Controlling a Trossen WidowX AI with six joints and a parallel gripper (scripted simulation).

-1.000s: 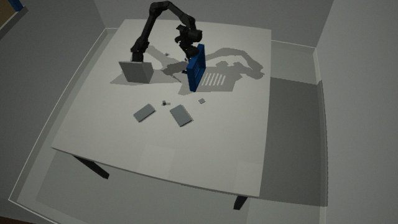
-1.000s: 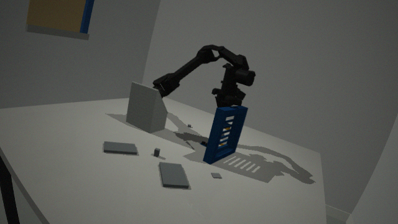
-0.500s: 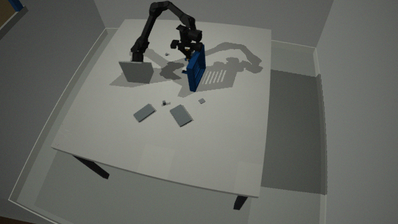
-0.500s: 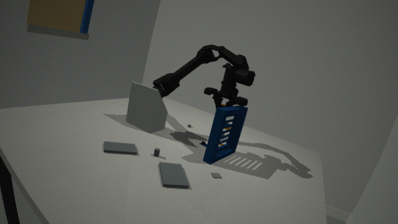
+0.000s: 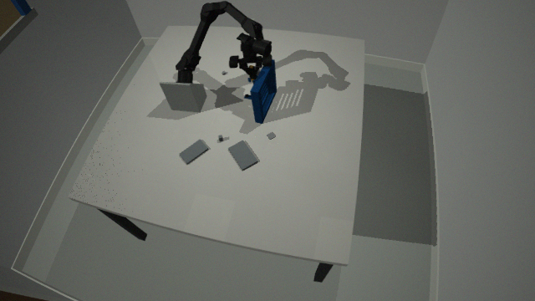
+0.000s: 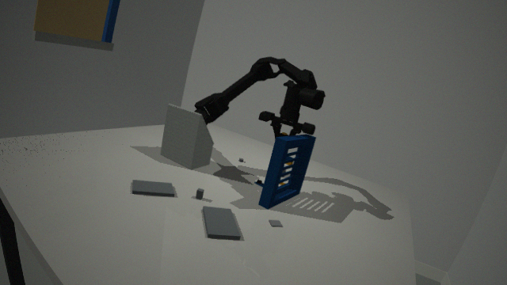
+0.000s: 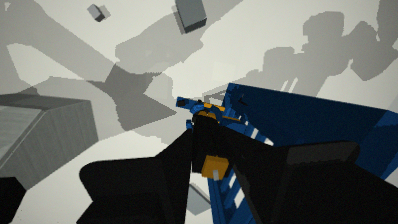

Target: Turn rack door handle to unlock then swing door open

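The orange handle is 1 cm to the right of my gripper tip and 3 cm below it. Also, from my gripper tip: tile 12 cm ahead, 22 cm to the right, 15 cm below.
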